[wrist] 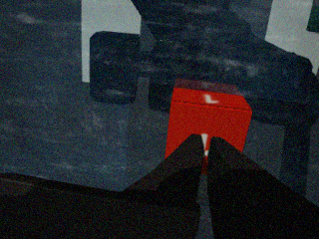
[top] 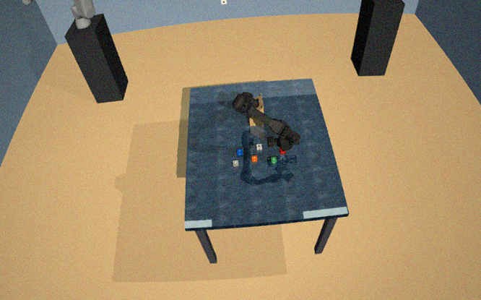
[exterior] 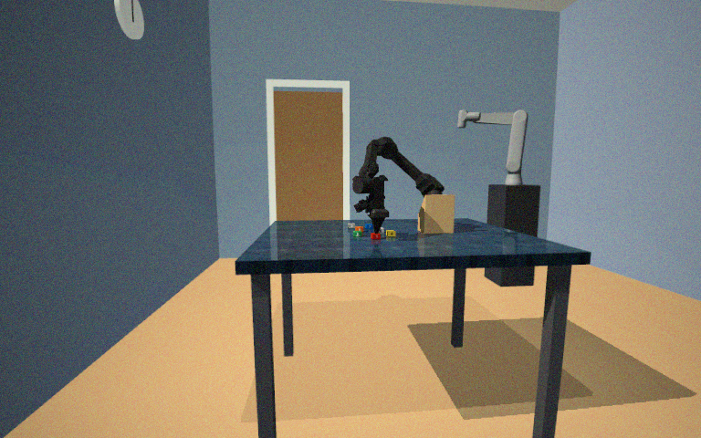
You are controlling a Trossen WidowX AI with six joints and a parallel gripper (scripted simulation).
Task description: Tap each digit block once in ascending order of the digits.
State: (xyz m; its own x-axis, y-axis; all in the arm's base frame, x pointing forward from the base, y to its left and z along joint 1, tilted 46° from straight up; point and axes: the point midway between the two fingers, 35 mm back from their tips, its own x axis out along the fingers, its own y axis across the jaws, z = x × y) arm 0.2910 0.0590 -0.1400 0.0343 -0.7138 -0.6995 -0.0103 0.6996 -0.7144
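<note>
The red block is 10 mm below my gripper tip. Also, from my gripper tip: green block (70 mm ahead, 60 mm to the right, 10 mm below); then white block (140 mm to the right, 40 mm behind, 10 mm below); then yellow block (70 mm behind, 60 mm to the right, 10 mm below).
</note>
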